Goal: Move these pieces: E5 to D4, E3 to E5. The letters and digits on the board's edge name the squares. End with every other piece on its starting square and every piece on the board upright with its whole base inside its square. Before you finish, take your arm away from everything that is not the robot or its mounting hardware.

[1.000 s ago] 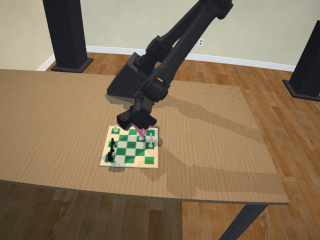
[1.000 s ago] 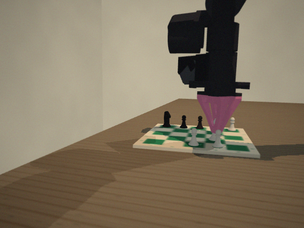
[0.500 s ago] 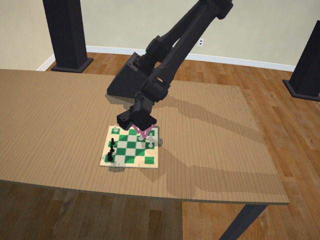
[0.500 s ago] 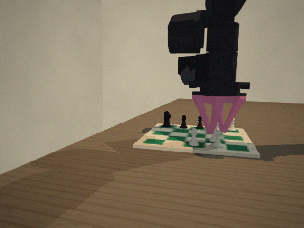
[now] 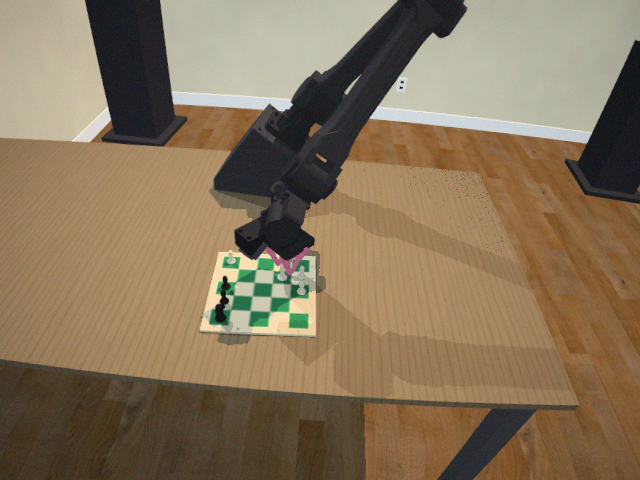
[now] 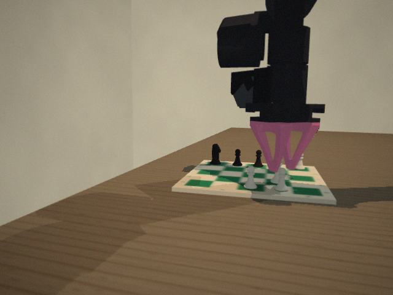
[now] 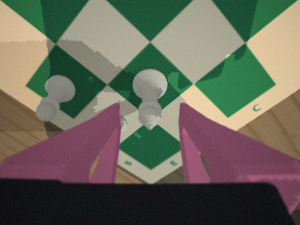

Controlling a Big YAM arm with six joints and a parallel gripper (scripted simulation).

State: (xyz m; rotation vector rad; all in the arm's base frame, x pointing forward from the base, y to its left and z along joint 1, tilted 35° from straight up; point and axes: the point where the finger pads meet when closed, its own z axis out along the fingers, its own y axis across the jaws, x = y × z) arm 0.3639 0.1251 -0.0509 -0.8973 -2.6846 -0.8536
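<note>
The white bishop is 10 mm below my hand and 10 mm ahead of it. The rest, counted from my hand: black knight: 140 mm ahead, 100 mm to the right, 10 mm below; cream chessboard: 50 mm ahead, 40 mm to the right, 30 mm below.
</note>
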